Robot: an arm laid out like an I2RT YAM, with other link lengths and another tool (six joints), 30 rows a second.
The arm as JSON. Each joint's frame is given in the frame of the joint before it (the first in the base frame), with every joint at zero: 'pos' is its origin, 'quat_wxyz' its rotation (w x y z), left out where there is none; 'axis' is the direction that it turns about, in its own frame. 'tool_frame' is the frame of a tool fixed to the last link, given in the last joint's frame.
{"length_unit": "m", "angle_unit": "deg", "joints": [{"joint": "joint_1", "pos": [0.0, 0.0, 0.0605], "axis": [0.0, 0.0, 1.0]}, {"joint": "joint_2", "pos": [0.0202, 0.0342, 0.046], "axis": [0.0, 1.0, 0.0]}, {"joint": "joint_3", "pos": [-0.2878, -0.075, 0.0], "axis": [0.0, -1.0, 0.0]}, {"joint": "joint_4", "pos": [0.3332, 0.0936, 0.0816], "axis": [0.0, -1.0, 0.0]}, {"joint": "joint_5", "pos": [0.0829, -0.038, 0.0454], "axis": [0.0, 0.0, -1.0]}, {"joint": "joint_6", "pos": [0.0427, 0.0, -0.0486], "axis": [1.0, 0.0, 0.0]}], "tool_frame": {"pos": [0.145, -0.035, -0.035], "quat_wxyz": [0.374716, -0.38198, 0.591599, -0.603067]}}
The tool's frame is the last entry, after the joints.
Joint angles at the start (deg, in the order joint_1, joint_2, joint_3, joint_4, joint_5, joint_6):
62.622, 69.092, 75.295, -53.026, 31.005, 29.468
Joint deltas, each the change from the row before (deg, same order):
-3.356, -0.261, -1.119, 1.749, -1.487, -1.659
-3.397, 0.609, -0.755, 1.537, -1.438, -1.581
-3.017, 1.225, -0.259, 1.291, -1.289, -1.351
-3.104, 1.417, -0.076, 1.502, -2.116, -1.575
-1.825, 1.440, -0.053, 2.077, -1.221, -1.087
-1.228, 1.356, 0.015, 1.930, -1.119, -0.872
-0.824, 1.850, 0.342, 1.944, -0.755, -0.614
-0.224, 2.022, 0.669, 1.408, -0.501, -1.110
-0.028, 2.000, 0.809, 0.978, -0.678, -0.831
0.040, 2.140, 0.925, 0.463, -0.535, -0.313
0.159, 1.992, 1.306, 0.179, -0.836, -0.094
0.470, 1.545, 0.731, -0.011, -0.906, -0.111
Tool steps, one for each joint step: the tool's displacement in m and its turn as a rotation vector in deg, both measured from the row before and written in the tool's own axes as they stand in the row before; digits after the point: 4 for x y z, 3 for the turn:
0.0078, -0.0038, 0.0172, -0.398, 0.945, 0.794
0.0060, -0.0028, 0.0198, -0.737, 1.282, 0.357
0.0037, -0.0027, 0.0193, -0.864, 1.223, 0.124
0.0015, -0.0033, 0.0194, -0.972, 0.414, 0.026
-0.0033, -0.0045, 0.0146, -0.127, 0.051, 0.319
-0.0051, -0.0037, 0.0115, 0.025, -0.308, 0.187
-0.0077, -0.0037, 0.0114, 0.072, -0.222, 0.128
-0.0094, -0.0027, 0.0088, 0.298, -0.320, -0.904
-0.0102, -0.0013, 0.0072, 0.018, -0.561, -0.974
-0.0100, 0.0009, 0.0074, -0.498, -0.327, -0.897
-0.0105, -0.0009, 0.0044, -0.477, -0.773, -0.635
-0.0110, 0.0031, 0.0025, -0.615, -0.977, -1.059

